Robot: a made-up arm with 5 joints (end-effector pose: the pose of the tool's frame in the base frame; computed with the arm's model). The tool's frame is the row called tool. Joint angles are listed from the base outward.
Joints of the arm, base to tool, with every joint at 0 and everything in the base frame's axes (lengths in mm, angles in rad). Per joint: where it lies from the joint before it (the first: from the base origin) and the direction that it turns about. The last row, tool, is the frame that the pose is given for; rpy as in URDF.
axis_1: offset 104 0 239 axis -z
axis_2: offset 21 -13 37 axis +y
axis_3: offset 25 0 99 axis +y
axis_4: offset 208 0 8 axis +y
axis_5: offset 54 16 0 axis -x
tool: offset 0 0 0 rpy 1.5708 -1.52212 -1.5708
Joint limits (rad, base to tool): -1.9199..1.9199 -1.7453..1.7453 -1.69..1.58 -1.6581..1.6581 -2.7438..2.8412
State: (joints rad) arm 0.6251 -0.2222 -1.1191 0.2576 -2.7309
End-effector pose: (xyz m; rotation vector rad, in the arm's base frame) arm 0.1774 -0.0493 0.6302 -2.6322 1.4161 0.7363
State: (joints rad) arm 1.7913 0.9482 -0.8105 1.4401 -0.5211
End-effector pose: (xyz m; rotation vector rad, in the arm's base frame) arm 0.0363 -0.3156 0.2388 0.0051 0.0073 -2.3611
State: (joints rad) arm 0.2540 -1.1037 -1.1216 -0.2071 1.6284
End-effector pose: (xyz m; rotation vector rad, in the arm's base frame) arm -0.1180 0.0607 0.5382 1.8870 1.4463 0.6724
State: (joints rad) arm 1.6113 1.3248 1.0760 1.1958 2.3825
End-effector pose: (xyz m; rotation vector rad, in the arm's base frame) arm 0.1100 0.0733 0.1533 1.8923 -0.8040 0.4535
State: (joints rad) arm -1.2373 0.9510 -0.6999 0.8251 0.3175
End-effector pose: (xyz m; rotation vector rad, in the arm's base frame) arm 0.2142 0.3272 0.2217 0.2531 -0.4812 1.4728
